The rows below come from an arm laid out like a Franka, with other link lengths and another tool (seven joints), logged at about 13 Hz.
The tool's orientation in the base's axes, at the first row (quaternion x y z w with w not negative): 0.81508 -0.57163 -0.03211 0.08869
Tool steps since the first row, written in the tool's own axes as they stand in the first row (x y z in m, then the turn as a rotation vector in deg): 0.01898 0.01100 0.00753 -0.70 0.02 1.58; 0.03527 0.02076 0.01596 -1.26 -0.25 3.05; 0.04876 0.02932 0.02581 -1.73 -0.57 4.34; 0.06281 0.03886 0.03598 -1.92 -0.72 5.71; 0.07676 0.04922 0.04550 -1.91 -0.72 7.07; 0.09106 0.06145 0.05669 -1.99 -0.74 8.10; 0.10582 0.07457 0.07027 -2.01 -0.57 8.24; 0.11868 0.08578 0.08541 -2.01 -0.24 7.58; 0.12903 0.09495 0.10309 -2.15 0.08 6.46; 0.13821 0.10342 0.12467 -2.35 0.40 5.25
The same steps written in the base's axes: -0.00481 -0.02224 -0.00447 -0.50 0.48 -1.58; -0.00953 -0.04165 -0.01018 -0.67 0.93 -3.10; -0.01433 -0.05820 -0.01764 -0.74 1.34 -4.45; -0.01989 -0.07562 -0.02521 -0.87 1.42 -5.83; -0.02614 -0.09315 -0.03200 -1.08 1.27 -7.17; -0.03426 -0.11181 -0.04007 -1.25 1.24 -8.19; -0.04342 -0.13145 -0.05031 -1.43 1.18 -8.30; -0.05170 -0.14885 -0.06252 -1.64 1.15 -7.59; -0.05934 -0.16349 -0.07771 -1.81 1.29 -6.44; -0.06735 -0.17723 -0.09692 -1.99 1.50 -5.20
